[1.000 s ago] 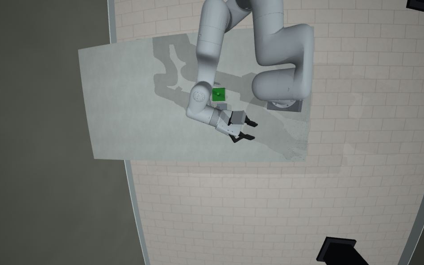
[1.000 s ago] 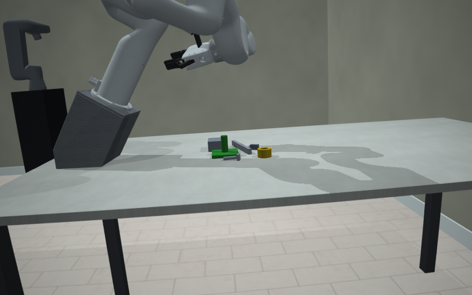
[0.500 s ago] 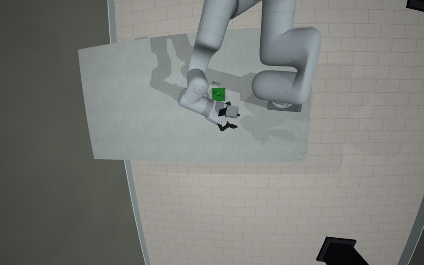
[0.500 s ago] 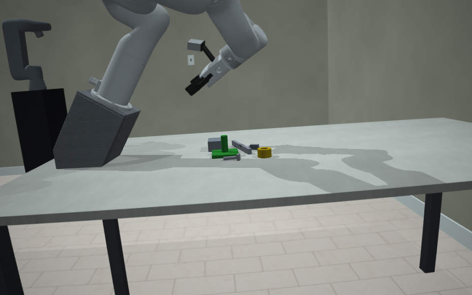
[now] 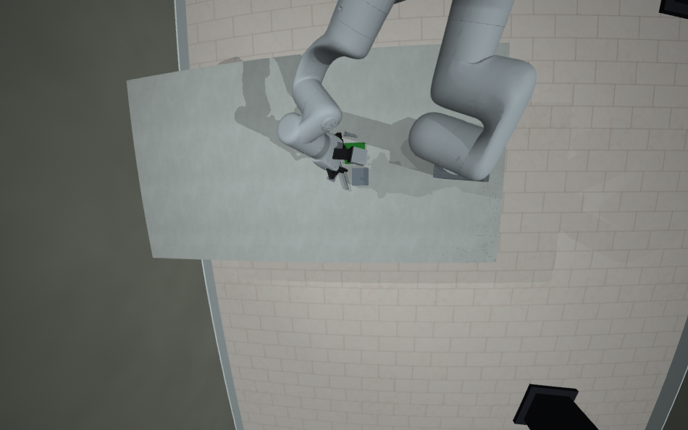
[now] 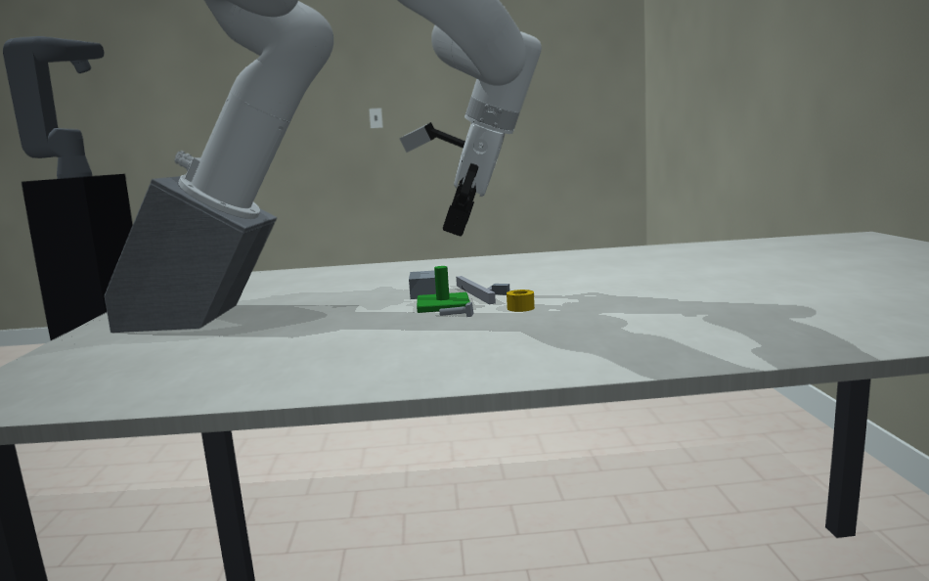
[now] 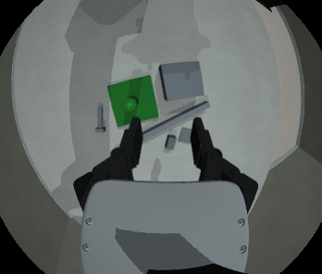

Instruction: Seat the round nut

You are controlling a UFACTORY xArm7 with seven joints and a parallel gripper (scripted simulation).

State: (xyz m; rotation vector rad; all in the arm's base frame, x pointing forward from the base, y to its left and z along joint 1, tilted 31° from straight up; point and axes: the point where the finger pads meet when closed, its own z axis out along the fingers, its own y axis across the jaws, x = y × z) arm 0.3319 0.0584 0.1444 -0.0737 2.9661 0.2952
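The grey t-shaped piece is 120 mm below my hand, 110 mm to the right of it and 10 mm ahead of it. From my hand the other things lie so: long grey bar (120 mm below, 30 mm to the left, 20 mm ahead); then grey block (110 mm below, 60 mm behind, 50 mm to the left); then small grey cube (120 mm below, 60 mm ahead, 30 mm to the left).
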